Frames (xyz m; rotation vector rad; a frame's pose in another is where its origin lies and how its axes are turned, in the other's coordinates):
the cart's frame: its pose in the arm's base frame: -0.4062 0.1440 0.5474 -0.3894 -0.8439 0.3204
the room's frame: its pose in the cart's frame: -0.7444 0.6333 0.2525 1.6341 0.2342 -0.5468
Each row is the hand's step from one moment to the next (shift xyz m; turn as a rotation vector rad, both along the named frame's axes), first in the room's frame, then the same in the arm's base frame.
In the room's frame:
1: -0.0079 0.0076 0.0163 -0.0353 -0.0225 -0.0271
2: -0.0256 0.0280 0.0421 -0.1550 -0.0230 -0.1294
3: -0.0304 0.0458 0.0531 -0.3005 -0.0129 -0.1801
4: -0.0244 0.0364 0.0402 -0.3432 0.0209 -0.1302
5: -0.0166 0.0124 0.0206 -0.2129 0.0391 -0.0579
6: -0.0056 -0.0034 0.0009 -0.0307 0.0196 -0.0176
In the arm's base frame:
1: -0.0098 -0.0148 0.0085 -0.0250 0.0162 -0.0400
2: -0.0332 -0.0368 0.0275 -0.1383 0.0996 -0.1106
3: -0.0440 -0.0437 0.0447 -0.2782 0.1329 -0.1668
4: -0.0352 -0.0328 0.0349 -0.3292 0.0878 -0.1381
5: -0.0195 -0.0188 0.0108 -0.2134 0.0389 -0.0560
6: -0.0039 -0.0024 -0.0048 -0.0362 0.0179 0.0019

